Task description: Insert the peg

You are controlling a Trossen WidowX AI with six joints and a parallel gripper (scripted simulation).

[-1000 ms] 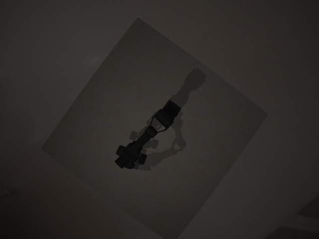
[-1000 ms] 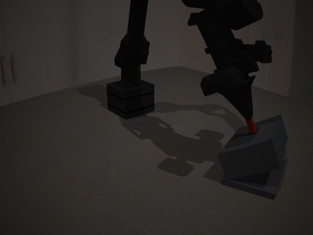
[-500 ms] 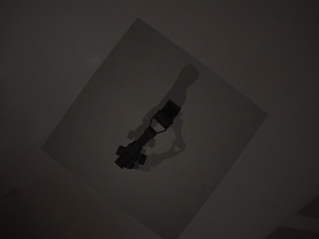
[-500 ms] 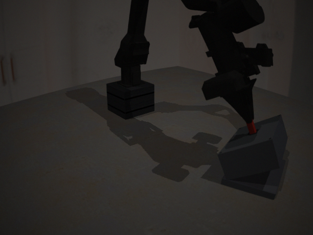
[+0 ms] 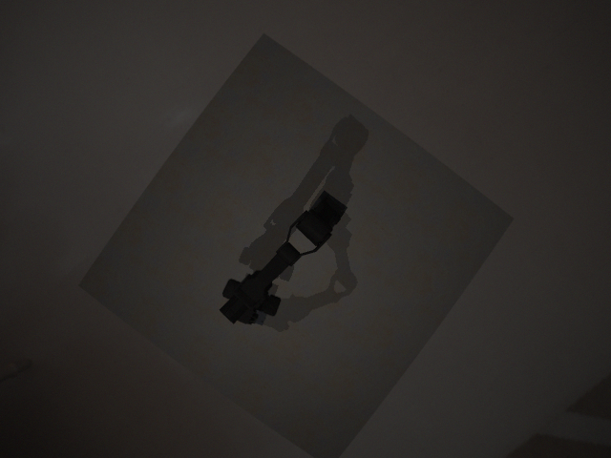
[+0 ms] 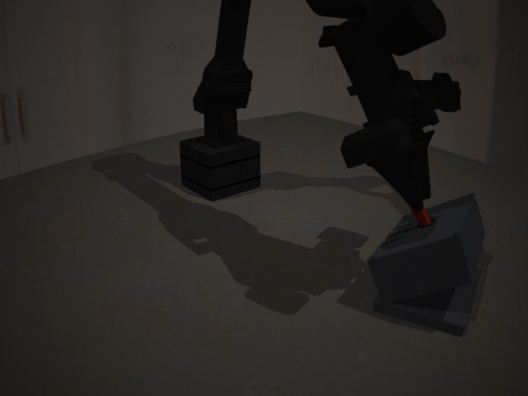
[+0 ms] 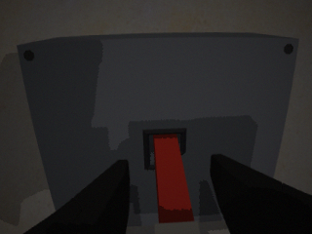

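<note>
Now: the red square peg 1 cm behind my gripper tip. Also, from my gripper tip: grey sloped panel: 2 cm ahead, 1 cm to the left, 5 cm below; flat grey base plate: 3 cm ahead, 1 cm to the left, 10 cm below.
</note>
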